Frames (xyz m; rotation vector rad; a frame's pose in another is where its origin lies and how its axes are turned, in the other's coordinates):
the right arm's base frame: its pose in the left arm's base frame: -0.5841 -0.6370 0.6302 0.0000 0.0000 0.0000
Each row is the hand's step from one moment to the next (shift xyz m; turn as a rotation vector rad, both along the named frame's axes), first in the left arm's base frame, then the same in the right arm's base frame.
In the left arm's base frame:
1: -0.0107 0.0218 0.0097 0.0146 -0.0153 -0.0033
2: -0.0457 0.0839 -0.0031 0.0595 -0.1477 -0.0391
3: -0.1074 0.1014 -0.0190 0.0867 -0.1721 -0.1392
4: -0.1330 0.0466 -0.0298 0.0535 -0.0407 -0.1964
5: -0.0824 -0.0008 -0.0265 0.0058 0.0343 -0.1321
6: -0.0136 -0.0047 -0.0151 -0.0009 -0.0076 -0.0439
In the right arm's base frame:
1: -0.0107 0.0218 0.0097 0.0146 -0.0153 -0.0033
2: -0.0457 0.0839 -0.0031 0.0595 -0.1477 -0.0391
3: -0.1074 0.1014 -0.0190 0.0867 -0.1721 -0.1392
4: -0.1330 0.0466 -0.0298 0.0535 -0.0407 -0.1964
5: -0.0824 -0.0008 -0.0265 0.0058 0.0343 -0.1321
6: -0.0136 -0.0047 -0.0151 -0.0009 -0.0076 -0.0439

